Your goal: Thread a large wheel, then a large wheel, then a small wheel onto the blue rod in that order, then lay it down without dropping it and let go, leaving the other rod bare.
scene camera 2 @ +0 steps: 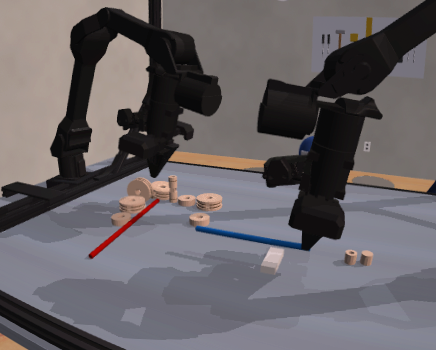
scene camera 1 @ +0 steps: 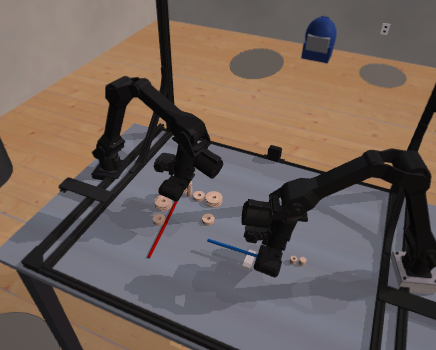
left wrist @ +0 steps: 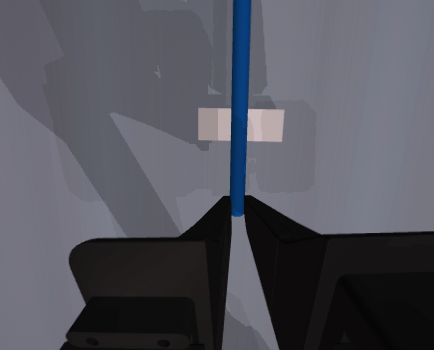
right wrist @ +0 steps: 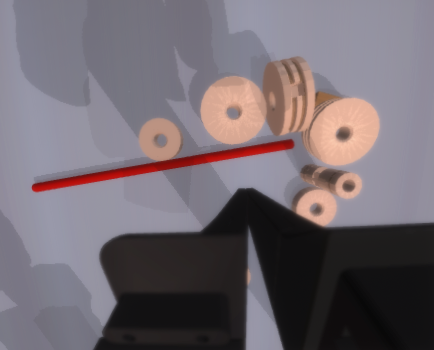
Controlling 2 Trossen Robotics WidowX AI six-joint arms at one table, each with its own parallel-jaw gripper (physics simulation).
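Where they show: left gripper, fingertip midpoint: (scene camera 2: 305,247) (left wrist: 236,202); right gripper, fingertip midpoint: (scene camera 2: 153,176) (right wrist: 245,195); left arm's base, origin of the base link: (scene camera 1: 416,267); right arm's base, origin of the base link: (scene camera 2: 72,176) (scene camera 1: 110,167).
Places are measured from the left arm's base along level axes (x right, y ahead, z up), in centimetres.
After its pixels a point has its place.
My left gripper (scene camera 1: 260,259) {x -1.8, y 40.4, z -0.5 cm} (scene camera 2: 306,246) {x -1.8, y 40.4, z -0.5 cm} (left wrist: 236,202) {x -1.8, y 40.4, z -0.5 cm} is shut on one end of the blue rod (scene camera 1: 230,246) {x 0.9, y 50.5, z 0.0 cm} (scene camera 2: 245,237) {x 0.2, y 49.2, z -0.3 cm} (left wrist: 240,75) {x 0.0, y 47.1, z 0.0 cm}, which is bare and held roughly level above the table. My right gripper (scene camera 2: 157,174) {x 17.2, y 68.2, z 3.3 cm} (right wrist: 245,195) {x 17.2, y 68.2, z 3.3 cm} is shut and empty above the wheels. The red rod (scene camera 1: 162,230) {x 7.4, y 71.6, z -3.7 cm} (scene camera 2: 117,232) {x 5.4, y 72.0, z -3.6 cm} (right wrist: 200,158) {x 14.5, y 70.8, z -3.6 cm} lies bare. Large wheels (scene camera 1: 210,203) {x 19.6, y 58.4, z -2.7 cm} (scene camera 2: 202,204) {x 20.2, y 58.8, z -3.3 cm} (right wrist: 220,100) lie flat nearby; another large wheel (scene camera 2: 134,188) {x 21.8, y 74.2, z -1.0 cm} (right wrist: 287,117) {x 21.7, y 71.8, z 0.5 cm} stands on edge. Small wheels (scene camera 1: 204,220) {x 12.5, y 59.4, z -3.2 cm} (scene camera 2: 195,222) {x 11.8, y 58.9, z -3.6 cm} (right wrist: 149,140) lie flat around them.
A pale block (scene camera 1: 249,260) {x -0.7, y 44.8, z -3.3 cm} (scene camera 2: 271,262) {x -1.7, y 45.2, z -3.3 cm} (left wrist: 265,125) {x 1.6, y 44.4, z -3.3 cm} lies below the blue rod near its held end. Two small wooden cylinders (scene camera 1: 293,262) {x 0.2, y 32.5, z -3.5 cm} (scene camera 2: 350,259) {x 0.2, y 32.7, z -3.5 cm} stand right of my left gripper in the scene views. A slim wooden stack (scene camera 2: 173,192) {x 23.4, y 65.8, z -2.1 cm} (right wrist: 325,178) {x 23.5, y 66.6, z -0.1 cm} stands among the wheels.
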